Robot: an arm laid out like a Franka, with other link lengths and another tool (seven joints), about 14 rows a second.
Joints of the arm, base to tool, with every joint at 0 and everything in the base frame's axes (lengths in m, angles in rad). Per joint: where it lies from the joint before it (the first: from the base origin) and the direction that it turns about. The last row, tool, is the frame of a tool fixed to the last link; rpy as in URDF.
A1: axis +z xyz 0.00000 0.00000 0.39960
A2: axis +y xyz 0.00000 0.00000 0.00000
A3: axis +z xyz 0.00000 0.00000 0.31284
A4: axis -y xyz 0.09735 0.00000 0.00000
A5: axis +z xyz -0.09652 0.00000 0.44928
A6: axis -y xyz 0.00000 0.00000 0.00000
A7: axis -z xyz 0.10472 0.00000 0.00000
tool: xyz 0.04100 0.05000 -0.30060 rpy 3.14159 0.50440 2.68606
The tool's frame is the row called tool.
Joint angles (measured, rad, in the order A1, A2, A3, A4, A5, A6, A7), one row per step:
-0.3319 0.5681 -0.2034 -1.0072 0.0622 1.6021 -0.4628
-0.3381 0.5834 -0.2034 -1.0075 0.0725 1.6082 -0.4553
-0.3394 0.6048 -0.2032 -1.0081 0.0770 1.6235 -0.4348
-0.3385 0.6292 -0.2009 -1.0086 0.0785 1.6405 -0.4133
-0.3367 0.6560 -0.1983 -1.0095 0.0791 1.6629 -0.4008
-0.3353 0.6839 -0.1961 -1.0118 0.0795 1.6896 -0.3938
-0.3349 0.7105 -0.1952 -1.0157 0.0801 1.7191 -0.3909
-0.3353 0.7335 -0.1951 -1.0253 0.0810 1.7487 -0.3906
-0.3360 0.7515 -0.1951 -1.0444 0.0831 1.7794 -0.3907
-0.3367 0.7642 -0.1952 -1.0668 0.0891 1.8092 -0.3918
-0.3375 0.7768 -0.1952 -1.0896 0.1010 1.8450 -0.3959
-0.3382 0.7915 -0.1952 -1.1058 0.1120 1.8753 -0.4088
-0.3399 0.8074 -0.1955 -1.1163 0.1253 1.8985 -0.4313
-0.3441 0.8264 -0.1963 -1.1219 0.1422 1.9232 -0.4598
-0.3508 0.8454 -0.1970 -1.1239 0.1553 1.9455 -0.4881
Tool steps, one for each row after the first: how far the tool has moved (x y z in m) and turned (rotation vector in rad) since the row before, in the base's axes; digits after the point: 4 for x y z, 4 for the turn. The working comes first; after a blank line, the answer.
Tool pose at each row, in the base's axes (x y z in m, rotation vector in rad; the steps are taken from these numbers as rounded here):
0.7644 -0.3266 0.4114 0.6270 2.5430 -0.2378
0.7658 -0.3299 0.3999 0.6488 2.5464 -0.2298
0.7708 -0.3326 0.3839 0.6778 2.5456 -0.2336
0.7767 -0.3331 0.3653 0.7025 2.5473 -0.2392
0.7833 -0.3332 0.3448 0.7130 2.5500 -0.2435
0.7895 -0.3338 0.3230 0.7168 2.5526 -0.2474
0.7948 -0.3360 0.3016 0.7173 2.5535 -0.2517
0.7977 -0.3387 0.2799 0.7177 2.5564 -0.2550
0.7982 -0.3410 0.2571 0.7212 2.5619 -0.2557
0.7980 -0.3420 0.2371 0.7266 2.5654 -0.2510
0.7994 -0.3424 0.2180 0.7308 2.5626 -0.2400
0.8001 -0.3421 0.2001 0.7230 2.5640 -0.2273
0.7996 -0.3412 0.1838 0.7064 2.5698 -0.2091
0.7995 -0.3422 0.1679 0.6869 2.5720 -0.1879
0.7983 -0.3460 0.1537 0.6678 2.5731 -0.1724

0.0014 -0.0033 -0.0115 0.0113 0.0041 -0.0135
0.0050 -0.0027 -0.0160 0.0040 0.0041 -0.0212
0.0059 -0.0005 -0.0186 0.0025 0.0065 -0.0182
0.0066 -0.0001 -0.0205 0.0004 0.0052 -0.0078
0.0062 -0.0006 -0.0218 -0.0010 0.0040 -0.0031
0.0053 -0.0022 -0.0214 -0.0025 0.0021 -0.0010
0.0029 -0.0027 -0.0217 -0.0013 0.0036 -0.0005
0.0005 -0.0023 -0.0228 0.0019 0.0058 -0.0019
-0.0002 -0.0010 -0.0200 0.0053 0.0028 -0.0025
0.0014 -0.0004 -0.0191 0.0074 -0.0049 -0.0013
0.0007 0.0003 -0.0179 0.0070 -0.0032 0.0078
-0.0005 0.0009 -0.0163 0.0098 -0.0018 0.0155
-0.0001 -0.0010 -0.0159 0.0103 -0.0061 0.0176
-0.0012 -0.0038 -0.0142 0.0064 -0.0056 0.0162

